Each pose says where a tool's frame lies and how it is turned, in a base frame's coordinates. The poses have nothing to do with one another.
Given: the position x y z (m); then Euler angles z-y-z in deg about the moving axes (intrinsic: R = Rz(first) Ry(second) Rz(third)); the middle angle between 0 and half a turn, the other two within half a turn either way.
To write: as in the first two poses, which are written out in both.
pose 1, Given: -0.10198 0.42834 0.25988 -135.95 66.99 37.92
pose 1, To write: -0.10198 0.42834 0.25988 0.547 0.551 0.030 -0.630
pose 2, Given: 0.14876 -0.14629 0.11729 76.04 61.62 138.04
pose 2, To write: 0.14876 -0.14629 0.11729 0.252 -0.264 -0.439 -0.821
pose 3, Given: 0.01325 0.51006 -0.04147 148.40 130.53 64.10
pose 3, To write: 0.01325 0.51006 -0.04147 0.117 0.610 -0.673 -0.402
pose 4, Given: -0.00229 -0.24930 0.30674 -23.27 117.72 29.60
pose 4, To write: -0.00229 -0.24930 0.30674 0.516 0.381 0.766 0.029
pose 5, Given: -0.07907 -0.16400 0.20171 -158.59 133.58 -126.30
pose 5, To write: -0.07907 -0.16400 0.20171 0.312 -0.256 -0.883 0.240
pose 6, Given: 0.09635 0.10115 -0.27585 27.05 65.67 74.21
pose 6, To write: 0.09635 0.10115 -0.27585 0.533 0.217 0.497 0.650
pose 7, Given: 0.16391 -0.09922 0.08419 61.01 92.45 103.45
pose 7, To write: 0.16391 -0.09922 0.08419 0.094 0.261 0.673 0.685
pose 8, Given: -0.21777 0.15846 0.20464 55.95 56.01 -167.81
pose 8, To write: -0.21777 0.15846 0.20464 0.495 -0.436 -0.175 -0.731
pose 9, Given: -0.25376 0.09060 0.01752 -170.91 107.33 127.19
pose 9, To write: -0.25376 0.09060 0.01752 0.550 0.414 -0.691 -0.221
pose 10, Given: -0.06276 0.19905 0.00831 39.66 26.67 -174.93
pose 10, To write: -0.06276 0.19905 0.00831 0.370 -0.220 -0.069 -0.900
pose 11, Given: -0.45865 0.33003 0.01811 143.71 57.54 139.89
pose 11, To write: -0.45865 0.33003 0.01811 0.689 0.016 -0.481 -0.542
